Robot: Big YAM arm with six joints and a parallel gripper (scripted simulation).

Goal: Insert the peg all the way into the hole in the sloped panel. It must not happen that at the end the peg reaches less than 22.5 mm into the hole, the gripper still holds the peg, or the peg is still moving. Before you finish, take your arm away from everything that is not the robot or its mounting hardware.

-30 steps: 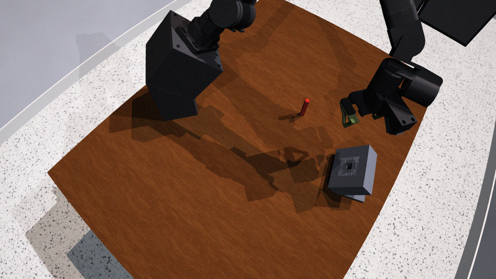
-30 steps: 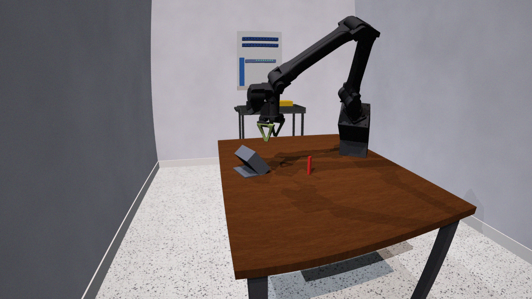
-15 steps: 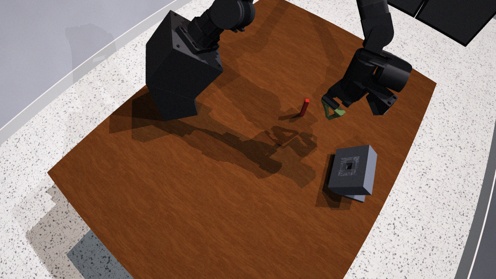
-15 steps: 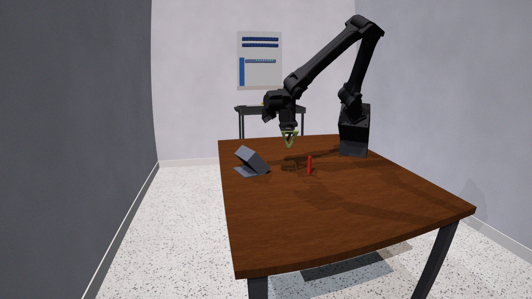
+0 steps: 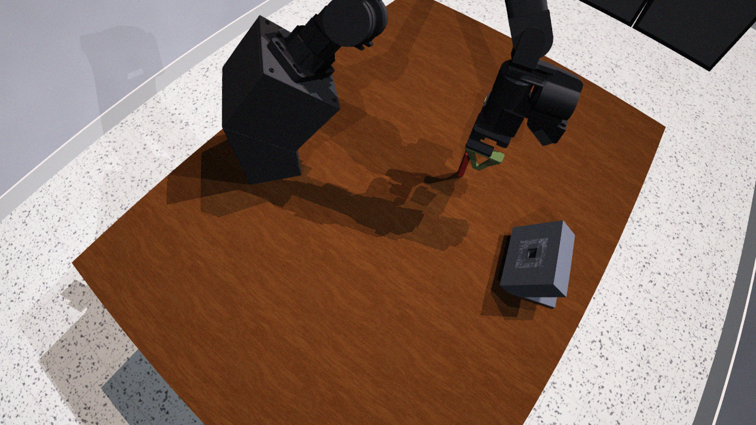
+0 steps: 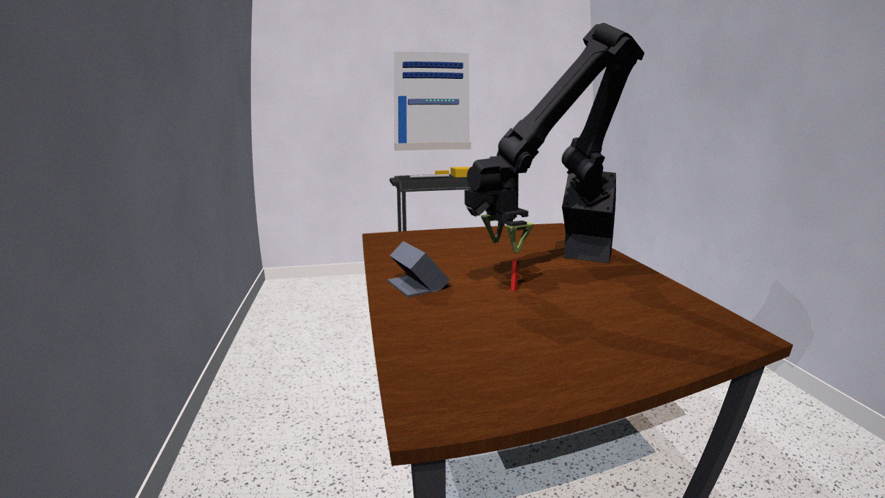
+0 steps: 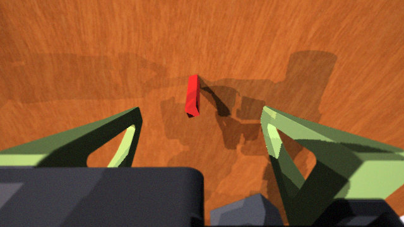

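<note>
Right now the red peg is 3 cm behind my hand and 8 cm below it.
</note>
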